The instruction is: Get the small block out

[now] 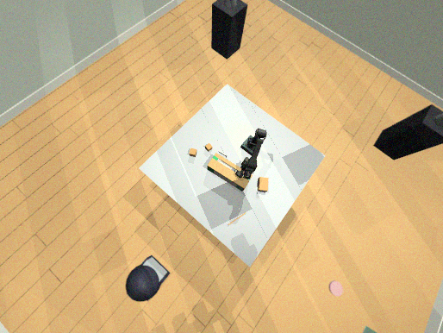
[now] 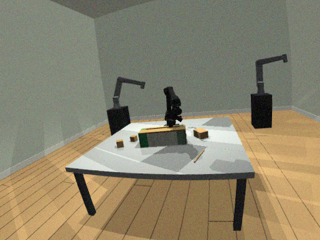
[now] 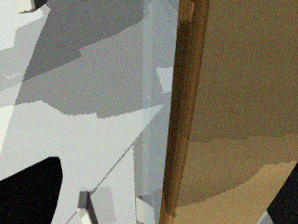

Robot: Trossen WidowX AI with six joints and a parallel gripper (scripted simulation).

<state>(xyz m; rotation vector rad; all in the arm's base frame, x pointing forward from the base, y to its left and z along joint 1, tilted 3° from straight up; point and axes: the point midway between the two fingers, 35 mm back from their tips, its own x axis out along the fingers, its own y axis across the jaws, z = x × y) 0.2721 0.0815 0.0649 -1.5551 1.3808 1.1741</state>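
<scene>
My gripper tip is 50 mm short of the grey t-shaped piece, 30 mm to the left of it and 10 mm above it. Also, from my gripper tip: small box (10 mm ahead, 360 mm to the right, 70 mm below); tan block (50 mm behind, 260 mm to the left, 70 mm below); clear-fronted box (40 mm ahead, 50 mm to the right, 40 mm below).
</scene>
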